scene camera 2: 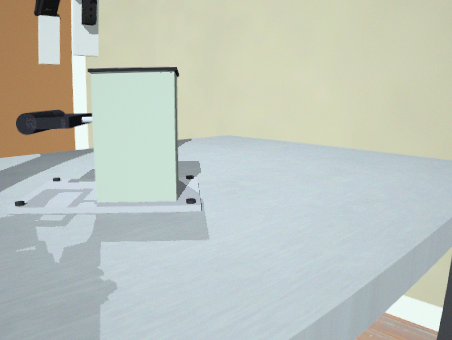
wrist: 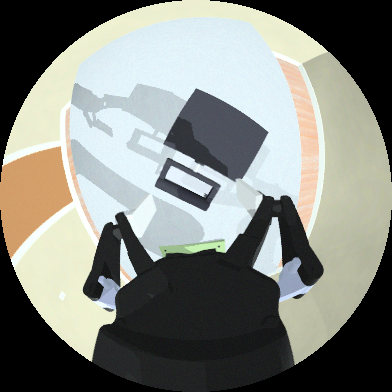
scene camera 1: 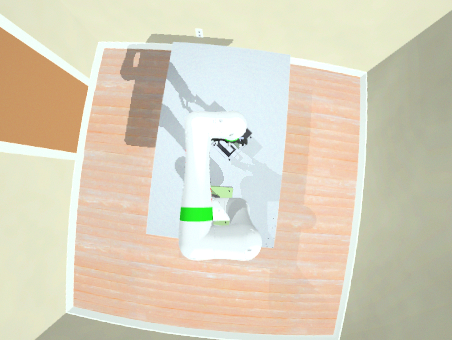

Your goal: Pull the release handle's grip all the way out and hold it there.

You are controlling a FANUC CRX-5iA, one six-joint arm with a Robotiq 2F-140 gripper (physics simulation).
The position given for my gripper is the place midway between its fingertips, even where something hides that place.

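Note:
A light base plate (wrist: 173, 174) is visible. So is my gripper (scene camera 2: 65, 60), which the wrist view (wrist: 193, 194) shows too.

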